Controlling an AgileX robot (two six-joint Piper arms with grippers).
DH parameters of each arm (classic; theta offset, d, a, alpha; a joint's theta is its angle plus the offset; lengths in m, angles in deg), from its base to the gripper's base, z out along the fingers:
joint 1: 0 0.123 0 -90
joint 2: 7.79 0 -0.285 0
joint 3: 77.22 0 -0.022 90
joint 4: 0 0.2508 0 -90
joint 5: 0 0 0.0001 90
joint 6: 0 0.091 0 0
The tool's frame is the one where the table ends.
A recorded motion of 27 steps. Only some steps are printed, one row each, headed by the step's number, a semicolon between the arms.
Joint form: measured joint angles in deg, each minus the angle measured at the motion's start. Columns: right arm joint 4, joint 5, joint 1, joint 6, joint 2, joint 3; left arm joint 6, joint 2, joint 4, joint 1, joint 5, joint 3.
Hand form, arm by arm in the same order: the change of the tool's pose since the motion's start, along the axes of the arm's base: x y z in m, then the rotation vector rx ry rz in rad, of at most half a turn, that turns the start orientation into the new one. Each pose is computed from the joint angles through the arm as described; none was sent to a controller.
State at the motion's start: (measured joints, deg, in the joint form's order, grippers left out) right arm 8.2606 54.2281 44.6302 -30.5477 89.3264 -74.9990; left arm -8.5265 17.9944 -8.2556 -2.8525 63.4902 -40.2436
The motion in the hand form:
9: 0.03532 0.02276 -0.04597 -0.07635 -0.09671 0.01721; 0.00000 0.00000 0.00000 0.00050 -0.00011 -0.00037
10: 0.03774 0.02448 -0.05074 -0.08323 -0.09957 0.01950; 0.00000 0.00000 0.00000 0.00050 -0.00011 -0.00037
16: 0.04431 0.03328 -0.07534 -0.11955 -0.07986 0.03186; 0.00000 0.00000 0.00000 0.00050 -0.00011 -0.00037
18: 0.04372 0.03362 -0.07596 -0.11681 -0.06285 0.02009; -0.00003 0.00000 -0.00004 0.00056 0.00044 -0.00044
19: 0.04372 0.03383 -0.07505 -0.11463 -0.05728 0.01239; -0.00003 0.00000 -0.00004 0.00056 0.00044 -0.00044
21: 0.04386 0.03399 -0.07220 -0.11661 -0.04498 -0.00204; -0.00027 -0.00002 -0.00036 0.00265 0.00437 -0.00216
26: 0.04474 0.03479 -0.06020 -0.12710 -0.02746 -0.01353; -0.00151 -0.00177 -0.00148 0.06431 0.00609 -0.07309
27: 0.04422 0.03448 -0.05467 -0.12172 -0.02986 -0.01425; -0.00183 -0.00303 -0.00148 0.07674 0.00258 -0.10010
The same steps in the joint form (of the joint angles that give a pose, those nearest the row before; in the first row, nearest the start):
9: -7.05 -9.26 0.10 0.02 9.34 -0.97; 0.04 0.00 0.00 0.00 0.00 0.00
10: -7.47 -9.90 0.10 0.02 10.18 -1.00; 0.04 0.00 0.00 0.00 0.00 0.00
16: -8.26 -11.48 0.48 0.11 14.16 -1.09; 0.04 0.00 0.00 0.00 0.00 0.00
18: -7.66 -10.95 0.48 0.66 14.29 -1.22; 0.03 0.00 0.00 0.00 0.03 0.00
19: -7.54 -10.61 0.48 1.11 14.29 -1.45; 0.03 0.00 0.00 0.00 0.03 0.00
21: -7.54 -9.33 0.48 2.08 14.29 -2.21; 0.16 0.00 -0.01 0.01 0.28 0.00
26: -7.63 -5.31 0.48 2.96 14.18 -5.03; 5.83 0.00 -1.20 0.00 1.36 0.00
27: -7.51 -4.57 0.48 2.96 13.72 -5.63; 7.73 0.00 -2.09 0.01 1.51 0.00

